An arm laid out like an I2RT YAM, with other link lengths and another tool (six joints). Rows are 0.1 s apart.
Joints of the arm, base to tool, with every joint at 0 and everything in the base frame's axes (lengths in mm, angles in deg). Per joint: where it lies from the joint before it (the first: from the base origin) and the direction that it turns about. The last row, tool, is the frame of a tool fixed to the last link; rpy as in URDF.
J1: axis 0 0 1 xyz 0 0 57.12
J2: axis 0 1 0 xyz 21.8 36.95 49.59
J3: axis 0 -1 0 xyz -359.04 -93.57 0
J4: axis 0 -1 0 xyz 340.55 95.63 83.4
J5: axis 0 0 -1 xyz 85.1 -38.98 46.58
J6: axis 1 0 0 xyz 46.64 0 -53.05
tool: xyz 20 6 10 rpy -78 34.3 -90
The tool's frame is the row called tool.
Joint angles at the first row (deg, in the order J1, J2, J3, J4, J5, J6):
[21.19 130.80 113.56 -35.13 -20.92 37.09]
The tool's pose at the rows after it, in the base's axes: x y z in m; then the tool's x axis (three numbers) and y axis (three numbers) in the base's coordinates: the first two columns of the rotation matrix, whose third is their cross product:
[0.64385 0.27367 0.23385 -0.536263 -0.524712 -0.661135 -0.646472 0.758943 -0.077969]
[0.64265 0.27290 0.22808 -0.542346 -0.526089 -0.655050 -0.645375 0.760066 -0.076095]
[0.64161 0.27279 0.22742 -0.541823 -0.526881 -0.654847 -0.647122 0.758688 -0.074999]
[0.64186 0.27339 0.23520 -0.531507 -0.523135 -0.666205 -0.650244 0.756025 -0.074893]
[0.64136 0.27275 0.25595 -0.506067 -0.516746 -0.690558 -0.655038 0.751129 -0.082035]
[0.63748 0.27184 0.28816 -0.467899 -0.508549 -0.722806 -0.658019 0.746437 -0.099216]
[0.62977 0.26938 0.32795 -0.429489 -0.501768 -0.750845 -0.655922 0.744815 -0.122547]
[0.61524 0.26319 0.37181 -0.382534 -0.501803 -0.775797 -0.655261 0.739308 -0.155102]
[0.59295 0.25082 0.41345 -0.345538 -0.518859 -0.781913 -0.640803 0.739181 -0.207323]
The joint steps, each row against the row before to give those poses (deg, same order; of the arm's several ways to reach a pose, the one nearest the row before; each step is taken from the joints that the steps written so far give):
[-0.01 0.07 -1.27 0.74 0.09 0.18]
[-0.01 -0.01 -0.83 0.37 0.11 0.06]
[0.01 -0.15 -0.36 0.14 -0.11 -0.06]
[0.00 -0.32 0.51 -0.04 -0.41 -0.07]
[-0.09 -1.06 1.12 -0.34 -0.61 -0.36]
[0.00 -1.92 1.33 -0.53 -0.36 -0.45]
[0.05 -2.33 1.96 -1.59 0.13 -0.44]
[-0.05 -3.25 1.29 -1.91 0.18 -1.12]
[-0.17 -4.29 -0.04 -2.61 1.78 -1.76]

